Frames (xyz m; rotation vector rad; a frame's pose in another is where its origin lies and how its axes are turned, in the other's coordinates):
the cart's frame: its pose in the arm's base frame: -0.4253 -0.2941 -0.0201 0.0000 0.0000 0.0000
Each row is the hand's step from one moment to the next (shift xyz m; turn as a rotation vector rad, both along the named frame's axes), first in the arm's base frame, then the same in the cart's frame.
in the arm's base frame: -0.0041 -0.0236 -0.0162 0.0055 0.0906 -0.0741
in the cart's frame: -0.0041 -0.0236 -0.0162 0.0055 0.0906 -0.0741
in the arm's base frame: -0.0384 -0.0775 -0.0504 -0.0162 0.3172 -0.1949
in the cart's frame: -0.0384 -0.0775 -0.0504 -0.0162 0.3172 -0.1949
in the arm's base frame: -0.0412 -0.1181 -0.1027 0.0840 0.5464 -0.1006
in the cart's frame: -0.0412 -0.1181 -0.1027 0.0840 0.5464 -0.1006
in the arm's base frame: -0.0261 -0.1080 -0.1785 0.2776 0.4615 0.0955
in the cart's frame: -0.0261 -0.1080 -0.1785 0.2776 0.4615 0.0955
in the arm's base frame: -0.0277 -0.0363 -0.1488 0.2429 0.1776 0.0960
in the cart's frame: -0.0277 -0.0363 -0.1488 0.2429 0.1776 0.0960
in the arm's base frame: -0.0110 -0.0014 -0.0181 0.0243 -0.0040 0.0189
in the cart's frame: -0.0110 -0.0014 -0.0181 0.0243 -0.0040 0.0189
